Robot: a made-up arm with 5 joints.
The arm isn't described. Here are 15 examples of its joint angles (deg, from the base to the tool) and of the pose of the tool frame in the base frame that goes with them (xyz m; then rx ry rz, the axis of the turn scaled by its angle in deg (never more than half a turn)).
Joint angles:
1: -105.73 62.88 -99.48 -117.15 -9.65
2: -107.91 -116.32 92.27 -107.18 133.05
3: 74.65 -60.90 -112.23 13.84 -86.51
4: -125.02 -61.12 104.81 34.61 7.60
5: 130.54 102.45 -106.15 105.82 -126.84
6: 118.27 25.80 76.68 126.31 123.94
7: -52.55 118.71 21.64 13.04 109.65
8: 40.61 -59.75 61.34 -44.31 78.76
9: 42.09 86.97 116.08 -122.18 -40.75
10: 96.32 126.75 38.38 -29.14 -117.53
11: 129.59 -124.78 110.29 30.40 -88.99
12: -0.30 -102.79 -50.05 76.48 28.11
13: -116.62 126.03 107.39 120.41 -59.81
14: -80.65 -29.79 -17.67 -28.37 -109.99
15: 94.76 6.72 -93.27 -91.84 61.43
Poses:
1: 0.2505 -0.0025 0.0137 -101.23 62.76 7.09
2: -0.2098 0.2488 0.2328 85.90 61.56 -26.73
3: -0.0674 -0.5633 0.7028 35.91 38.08 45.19
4: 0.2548 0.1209 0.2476 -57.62 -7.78 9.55
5: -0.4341 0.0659 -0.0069 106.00 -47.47 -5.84
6: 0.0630 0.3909 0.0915 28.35 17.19 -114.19
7: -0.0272 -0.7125 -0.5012 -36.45 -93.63 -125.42
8: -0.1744 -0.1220 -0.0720 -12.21 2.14 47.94
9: -0.2650 -0.7355 0.1780 34.39 -67.87 66.69
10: 0.1887 -0.6141 1.2014 -63.96 -19.46 133.52
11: -0.0728 0.2896 1.1370 49.95 9.20 -98.62
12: -0.4059 0.1204 0.2635 -52.85 68.05 -145.43
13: 0.4642 -0.8034 -0.0828 7.57 -101.34 101.83
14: -0.5393 -0.1746 0.4817 -2.20 13.84 8.42
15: -0.1599 -0.3057 0.2040 -54.55 -51.44 -78.73
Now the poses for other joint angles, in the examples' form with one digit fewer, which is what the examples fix.
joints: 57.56 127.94 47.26 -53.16 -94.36
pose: -0.367 -0.476 1.101 -78.7 -10.4 119.9
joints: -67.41 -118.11 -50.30 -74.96 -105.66
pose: -0.210 -0.128 0.497 -38.0 39.8 54.7
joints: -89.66 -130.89 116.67 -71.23 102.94
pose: 0.091 0.189 0.212 127.2 69.2 -56.6
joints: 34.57 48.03 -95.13 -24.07 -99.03
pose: -0.472 0.050 0.792 9.8 25.9 -49.9
